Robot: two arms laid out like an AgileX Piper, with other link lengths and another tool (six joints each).
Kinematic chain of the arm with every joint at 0, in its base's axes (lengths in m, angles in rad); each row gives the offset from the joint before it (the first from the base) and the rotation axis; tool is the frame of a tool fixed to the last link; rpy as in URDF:
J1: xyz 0 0 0.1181 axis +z
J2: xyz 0 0 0 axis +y
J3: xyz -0.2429 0 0.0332 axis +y
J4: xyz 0.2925 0 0.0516 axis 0.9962 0 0.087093
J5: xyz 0 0 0 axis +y
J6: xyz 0.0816 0 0.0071 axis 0.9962 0 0.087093
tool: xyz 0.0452 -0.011 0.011 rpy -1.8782 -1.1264 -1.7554
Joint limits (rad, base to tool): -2.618..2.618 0..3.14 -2.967..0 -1.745..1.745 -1.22..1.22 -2.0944..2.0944
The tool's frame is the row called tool.
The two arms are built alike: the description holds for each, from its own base.
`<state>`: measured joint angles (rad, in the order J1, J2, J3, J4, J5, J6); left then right.
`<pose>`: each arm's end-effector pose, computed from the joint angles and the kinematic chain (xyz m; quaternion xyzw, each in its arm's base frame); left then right.
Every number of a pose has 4 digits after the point. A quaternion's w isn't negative.
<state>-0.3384 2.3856 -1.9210 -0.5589 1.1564 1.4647 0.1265 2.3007 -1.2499 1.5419 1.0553 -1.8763</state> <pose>0.4358 -0.2288 0.0686 0.4554 -0.8405 -0.0214 0.2929 0.4057 0.1599 -0.0050 -0.9278 -0.1079 -0.2226 0.2795</pose>
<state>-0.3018 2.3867 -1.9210 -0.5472 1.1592 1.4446 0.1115 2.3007 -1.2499 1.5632 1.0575 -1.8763</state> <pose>0.4437 -0.2116 0.0674 0.4773 -0.8276 -0.0217 0.2946 0.4098 0.1539 -0.0035 -0.9276 -0.0916 -0.2269 0.2825</pose>
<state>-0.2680 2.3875 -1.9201 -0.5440 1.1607 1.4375 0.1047 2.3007 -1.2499 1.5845 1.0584 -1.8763</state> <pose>0.4502 -0.1962 0.0666 0.4935 -0.8175 -0.0190 0.2963 0.4126 0.1512 -0.0021 -0.9269 -0.0789 -0.2302 0.2857</pose>
